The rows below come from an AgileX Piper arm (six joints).
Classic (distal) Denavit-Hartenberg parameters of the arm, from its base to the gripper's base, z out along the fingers. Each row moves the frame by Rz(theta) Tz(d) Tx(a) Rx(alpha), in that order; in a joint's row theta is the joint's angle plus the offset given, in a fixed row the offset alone. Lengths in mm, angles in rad.
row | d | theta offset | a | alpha
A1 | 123 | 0 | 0 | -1.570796
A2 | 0 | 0.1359 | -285.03 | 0
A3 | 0 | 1.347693 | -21.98 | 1.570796
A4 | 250.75 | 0 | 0 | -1.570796
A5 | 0 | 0 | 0 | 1.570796
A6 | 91 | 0 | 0 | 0
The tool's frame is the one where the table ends.
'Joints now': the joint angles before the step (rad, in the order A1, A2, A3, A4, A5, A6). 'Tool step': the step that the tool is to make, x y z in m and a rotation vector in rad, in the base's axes. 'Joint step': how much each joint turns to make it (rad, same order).
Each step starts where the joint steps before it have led.
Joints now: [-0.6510 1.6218 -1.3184 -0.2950 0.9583 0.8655]
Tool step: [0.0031 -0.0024 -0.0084 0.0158 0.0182 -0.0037]
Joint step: [-0.0001 0.0244 0.0002 0.0001 0.0003 0.0039]
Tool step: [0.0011 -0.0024 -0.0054 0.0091 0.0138 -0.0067]
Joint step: [-0.0030 0.0160 -0.0004 -0.0026 0.0020 0.0042]
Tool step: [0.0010 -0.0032 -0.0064 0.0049 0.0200 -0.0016]
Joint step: [-0.0038 0.0187 0.0004 -0.0087 -0.0003 0.0002]
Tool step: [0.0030 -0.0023 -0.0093 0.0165 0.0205 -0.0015]
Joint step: [0.0000 0.0266 0.0000 0.0000 0.0001 0.0017]
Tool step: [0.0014 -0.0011 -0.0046 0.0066 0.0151 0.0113]
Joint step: [0.0000 0.0131 0.0000 -0.0003 -0.0001 -0.0122]
